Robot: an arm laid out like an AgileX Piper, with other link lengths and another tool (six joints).
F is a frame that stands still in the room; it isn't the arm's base.
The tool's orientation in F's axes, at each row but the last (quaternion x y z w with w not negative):
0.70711 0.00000 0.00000 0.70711
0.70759 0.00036 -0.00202 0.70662
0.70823 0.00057 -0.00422 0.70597
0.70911 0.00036 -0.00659 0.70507
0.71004 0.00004 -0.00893 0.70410
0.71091 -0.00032 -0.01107 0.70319
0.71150 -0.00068 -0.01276 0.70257
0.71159 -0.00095 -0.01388 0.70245
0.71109 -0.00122 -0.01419 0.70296
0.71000 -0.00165 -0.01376 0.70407
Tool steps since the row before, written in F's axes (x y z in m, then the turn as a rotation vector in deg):
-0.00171 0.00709 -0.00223 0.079 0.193 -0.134
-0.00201 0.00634 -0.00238 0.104 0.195 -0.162
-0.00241 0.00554 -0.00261 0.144 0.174 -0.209
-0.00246 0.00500 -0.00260 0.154 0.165 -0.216
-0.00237 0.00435 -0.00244 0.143 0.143 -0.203
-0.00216 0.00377 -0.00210 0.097 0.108 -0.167
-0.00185 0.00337 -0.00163 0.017 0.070 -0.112
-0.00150 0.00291 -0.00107 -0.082 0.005 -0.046
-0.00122 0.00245 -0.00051 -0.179 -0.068 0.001
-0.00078 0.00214 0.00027 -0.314 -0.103 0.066
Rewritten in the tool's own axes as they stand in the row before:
-0.00171 -0.00223 -0.00709 0.079 -0.134 -0.193
-0.00202 -0.00240 -0.00633 0.104 -0.162 -0.195
-0.00242 -0.00264 -0.00552 0.145 -0.209 -0.174
-0.00248 -0.00265 -0.00496 0.155 -0.215 -0.165
-0.00239 -0.00251 -0.00430 0.144 -0.202 -0.143
-0.00219 -0.00217 -0.00371 0.098 -0.167 -0.108
-0.00189 -0.00170 -0.00331 0.018 -0.113 -0.069
-0.00154 -0.00114 -0.00286 -0.081 -0.048 -0.003
-0.00126 -0.00056 -0.00242 -0.177 -0.001 0.072
-0.00083 0.00024 -0.00212 -0.313 0.062 0.109

